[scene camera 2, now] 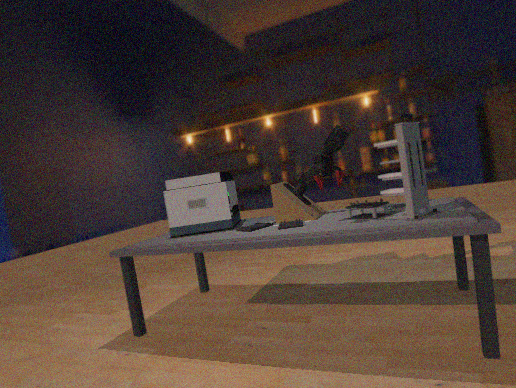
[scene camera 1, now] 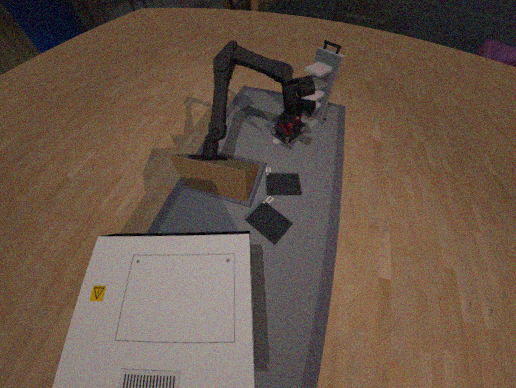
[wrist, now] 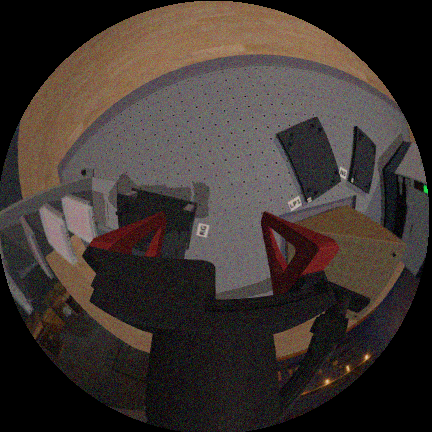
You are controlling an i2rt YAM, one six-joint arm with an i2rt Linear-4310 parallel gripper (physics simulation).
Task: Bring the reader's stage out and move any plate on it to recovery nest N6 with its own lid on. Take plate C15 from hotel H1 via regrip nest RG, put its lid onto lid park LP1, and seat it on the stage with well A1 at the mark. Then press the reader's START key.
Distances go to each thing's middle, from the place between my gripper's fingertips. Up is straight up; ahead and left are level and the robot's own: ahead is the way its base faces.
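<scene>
With the plate reader (scene camera 2: 221,196) as my reference, I find my hand 2 cm above it and 4 cm past it, and also 82 cm to the left of it.
</scene>
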